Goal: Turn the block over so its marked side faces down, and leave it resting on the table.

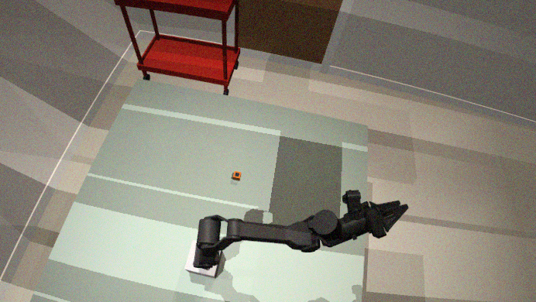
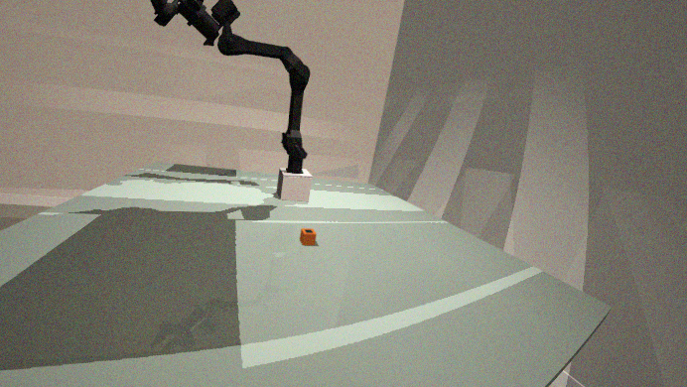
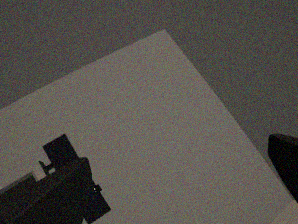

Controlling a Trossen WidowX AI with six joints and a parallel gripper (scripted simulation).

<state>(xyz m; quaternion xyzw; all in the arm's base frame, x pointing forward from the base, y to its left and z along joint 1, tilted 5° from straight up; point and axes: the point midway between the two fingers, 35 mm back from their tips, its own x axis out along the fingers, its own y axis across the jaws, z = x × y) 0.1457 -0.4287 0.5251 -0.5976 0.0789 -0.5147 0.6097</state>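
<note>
Right now the block is 21 cm ahead of my gripper tip, 48 cm to the left of it and 59 cm below it.
</note>
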